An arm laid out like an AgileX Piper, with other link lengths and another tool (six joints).
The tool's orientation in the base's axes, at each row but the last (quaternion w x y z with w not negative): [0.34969 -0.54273 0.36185 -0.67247]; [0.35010 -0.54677 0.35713 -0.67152]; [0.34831 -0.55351 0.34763 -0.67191]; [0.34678 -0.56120 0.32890 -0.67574]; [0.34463 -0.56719 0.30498 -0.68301]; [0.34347 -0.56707 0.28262 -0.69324]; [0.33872 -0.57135 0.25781 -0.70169]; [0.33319 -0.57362 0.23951 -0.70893]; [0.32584 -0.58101 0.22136 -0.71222]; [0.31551 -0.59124 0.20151 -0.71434]
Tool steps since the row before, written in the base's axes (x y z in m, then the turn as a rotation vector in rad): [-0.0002 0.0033 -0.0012 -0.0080 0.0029 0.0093]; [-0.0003 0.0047 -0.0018 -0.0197 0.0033 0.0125]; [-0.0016 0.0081 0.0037 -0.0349 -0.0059 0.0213]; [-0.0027 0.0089 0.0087 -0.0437 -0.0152 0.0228]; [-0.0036 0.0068 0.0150 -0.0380 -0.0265 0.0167]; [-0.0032 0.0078 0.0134 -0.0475 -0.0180 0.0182]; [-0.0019 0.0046 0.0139 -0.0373 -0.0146 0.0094]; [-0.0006 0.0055 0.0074 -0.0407 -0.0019 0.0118]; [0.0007 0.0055 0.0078 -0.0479 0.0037 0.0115]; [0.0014 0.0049 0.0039 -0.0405 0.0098 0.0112]
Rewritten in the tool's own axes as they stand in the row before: [-0.0034 -0.0006 -0.0007 0.0033 -0.0101 -0.0068]; [-0.0049 -0.0008 -0.0010 0.0063 -0.0140 -0.0179]; [-0.0048 -0.0075 -0.0017 0.0208 -0.0180 -0.0308]; [-0.0025 -0.0124 -0.0018 0.0305 -0.0151 -0.0388]; [0.0033 -0.0165 -0.0012 0.0356 -0.0030 -0.0339]; [0.0021 -0.0157 -0.0005 0.0309 -0.0107 -0.0429]; [0.0054 -0.0137 0.0012 0.0215 -0.0045 -0.0348]; [0.0008 -0.0091 0.0013 0.0140 -0.0153 -0.0370]; [0.0013 -0.0091 0.0028 0.0106 -0.0204 -0.0437]; [-0.0007 -0.0058 0.0026 0.0054 -0.0231 -0.0361]
